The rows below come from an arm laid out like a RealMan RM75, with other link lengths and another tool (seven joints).
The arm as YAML. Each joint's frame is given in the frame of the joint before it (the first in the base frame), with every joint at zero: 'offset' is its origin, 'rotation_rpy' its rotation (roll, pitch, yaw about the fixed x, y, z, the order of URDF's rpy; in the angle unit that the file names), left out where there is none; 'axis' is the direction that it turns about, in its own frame. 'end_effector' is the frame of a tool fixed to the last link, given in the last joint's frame.
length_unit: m
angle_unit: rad
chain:
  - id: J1
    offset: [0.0, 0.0, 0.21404]
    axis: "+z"
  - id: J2
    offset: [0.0, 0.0, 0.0]
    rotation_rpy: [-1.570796, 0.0, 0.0]
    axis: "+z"
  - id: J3
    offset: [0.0, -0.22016, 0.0]
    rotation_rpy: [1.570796, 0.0, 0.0]
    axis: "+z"
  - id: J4
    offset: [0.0, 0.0, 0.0]
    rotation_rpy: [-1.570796, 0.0, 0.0]
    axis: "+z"
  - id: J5
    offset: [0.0, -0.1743, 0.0]
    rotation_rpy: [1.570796, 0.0, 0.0]
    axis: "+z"
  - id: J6
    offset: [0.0, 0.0, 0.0]
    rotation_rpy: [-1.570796, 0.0, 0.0]
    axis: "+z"
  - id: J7
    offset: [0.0, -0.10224, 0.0]
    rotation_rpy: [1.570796, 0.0, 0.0]
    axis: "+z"
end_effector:
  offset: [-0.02, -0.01, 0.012]
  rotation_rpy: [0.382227, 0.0, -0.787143]
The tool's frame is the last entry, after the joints.
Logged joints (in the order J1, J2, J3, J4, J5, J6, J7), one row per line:
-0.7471 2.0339 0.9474 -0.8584 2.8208 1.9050 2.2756
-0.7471 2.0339 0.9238 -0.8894 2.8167 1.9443 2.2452
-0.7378 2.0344 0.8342 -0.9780 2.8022 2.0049 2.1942
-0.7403 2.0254 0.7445 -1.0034 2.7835 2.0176 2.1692
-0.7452 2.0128 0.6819 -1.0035 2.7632 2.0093 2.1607
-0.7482 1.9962 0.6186 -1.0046 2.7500 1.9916 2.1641
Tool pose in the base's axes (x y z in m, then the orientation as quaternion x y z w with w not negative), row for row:
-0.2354 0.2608 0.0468 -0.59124 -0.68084 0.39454 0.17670
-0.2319 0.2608 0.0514 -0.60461 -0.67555 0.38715 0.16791
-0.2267 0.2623 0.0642 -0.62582 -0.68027 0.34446 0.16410
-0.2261 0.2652 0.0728 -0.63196 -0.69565 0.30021 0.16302
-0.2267 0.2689 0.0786 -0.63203 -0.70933 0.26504 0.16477
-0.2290 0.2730 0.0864 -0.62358 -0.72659 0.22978 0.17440
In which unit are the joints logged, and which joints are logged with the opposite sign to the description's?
The joints are logged in radians. Opposite sign: J2, J4, J7.
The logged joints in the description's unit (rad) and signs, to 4 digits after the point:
-0.7471 -2.0339 0.9474 0.8584 2.8208 1.9050 -2.2756
-0.7471 -2.0339 0.9238 0.8894 2.8167 1.9443 -2.2452
-0.7378 -2.0344 0.8342 0.9780 2.8022 2.0049 -2.1942
-0.7403 -2.0254 0.7445 1.0034 2.7835 2.0176 -2.1692
-0.7452 -2.0128 0.6819 1.0035 2.7632 2.0093 -2.1607
-0.7482 -1.9962 0.6186 1.0046 2.7500 1.9916 -2.1641

